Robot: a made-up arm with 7 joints. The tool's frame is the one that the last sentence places.
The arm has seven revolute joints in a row. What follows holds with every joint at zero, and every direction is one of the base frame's.
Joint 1 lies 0.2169 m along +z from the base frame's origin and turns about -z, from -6.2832 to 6.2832 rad.
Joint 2 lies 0.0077 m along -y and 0.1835 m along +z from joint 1 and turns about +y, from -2.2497 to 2.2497 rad.
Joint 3 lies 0.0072 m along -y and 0.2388 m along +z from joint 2 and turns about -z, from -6.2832 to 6.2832 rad.
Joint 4 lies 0.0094 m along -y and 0.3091 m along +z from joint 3 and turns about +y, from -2.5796 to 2.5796 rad.
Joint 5 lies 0.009 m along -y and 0.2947 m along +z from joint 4 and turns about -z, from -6.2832 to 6.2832 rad.
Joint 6 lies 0.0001 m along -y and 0.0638 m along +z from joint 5 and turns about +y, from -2.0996 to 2.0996 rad.
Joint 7 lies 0.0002 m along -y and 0.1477 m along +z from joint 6 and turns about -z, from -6.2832 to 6.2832 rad.
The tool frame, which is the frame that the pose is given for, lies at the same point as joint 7; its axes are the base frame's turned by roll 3.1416, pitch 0 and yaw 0 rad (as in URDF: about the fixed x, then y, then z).
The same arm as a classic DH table. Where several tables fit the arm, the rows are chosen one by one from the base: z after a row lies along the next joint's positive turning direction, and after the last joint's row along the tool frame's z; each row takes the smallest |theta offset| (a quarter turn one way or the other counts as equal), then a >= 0, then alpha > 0; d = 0 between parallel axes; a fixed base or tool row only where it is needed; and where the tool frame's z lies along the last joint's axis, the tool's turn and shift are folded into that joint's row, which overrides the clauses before.
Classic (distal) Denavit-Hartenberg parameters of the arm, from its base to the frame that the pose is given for. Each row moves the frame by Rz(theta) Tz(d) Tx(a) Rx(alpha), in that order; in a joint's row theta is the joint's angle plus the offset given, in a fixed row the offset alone. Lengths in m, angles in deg.
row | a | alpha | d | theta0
base (fixed) | 0 | 180 | 0 | 0
joint 1 | 0 | 90 | -0.4004 | 0
joint 2 | 0 | -90 | -0.0149 | 0
joint 3 | 0 | 90 | -0.5479 | 0
joint 4 | 0 | -90 | -0.0184 | 0
joint 5 | 0 | 90 | -0.3585 | 0
joint 6 | 0 | -90 | -0.0003 | 0
joint 7 | 0 | 0 | -0.1477 | 0
Joint limits (deg, base to tool): -360..360 -128.9..128.9 -360..360 -147.8..147.8 -360..360 -120.3..120.3 -360..360

